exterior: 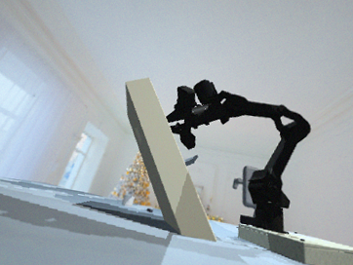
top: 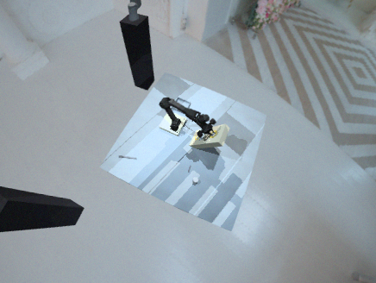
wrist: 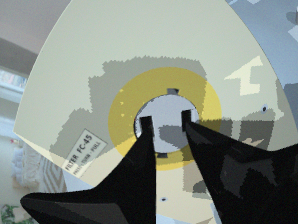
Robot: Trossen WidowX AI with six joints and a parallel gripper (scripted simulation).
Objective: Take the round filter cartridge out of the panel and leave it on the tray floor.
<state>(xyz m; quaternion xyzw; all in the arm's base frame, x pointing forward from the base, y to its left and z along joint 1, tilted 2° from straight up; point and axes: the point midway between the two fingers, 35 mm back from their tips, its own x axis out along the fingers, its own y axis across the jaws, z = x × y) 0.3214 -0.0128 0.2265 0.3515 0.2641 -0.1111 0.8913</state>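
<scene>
The round grey filter cartridge lies 2 cm ahead of my gripper tip and 1 cm below it. Also, from my gripper tip: tan service panel (3 cm behind, 9 cm below).
</scene>
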